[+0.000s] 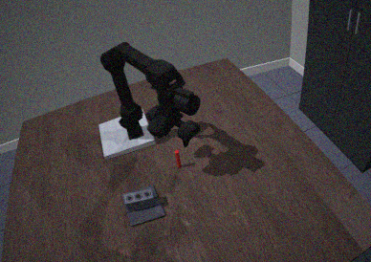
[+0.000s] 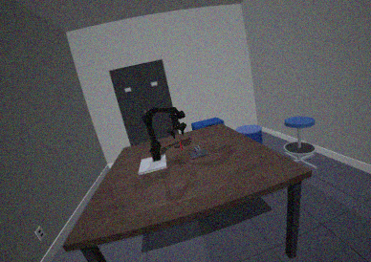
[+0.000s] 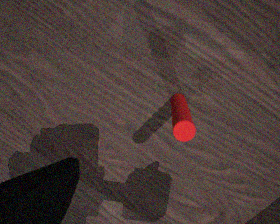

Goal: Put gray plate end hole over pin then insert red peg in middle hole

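The red peg lies 9 cm below my gripper tip. From my gripper tip the other things lie so: gray plate 12 cm ahead, 18 cm to the right, 9 cm below; gray base 12 cm ahead, 16 cm to the right, 12 cm below.
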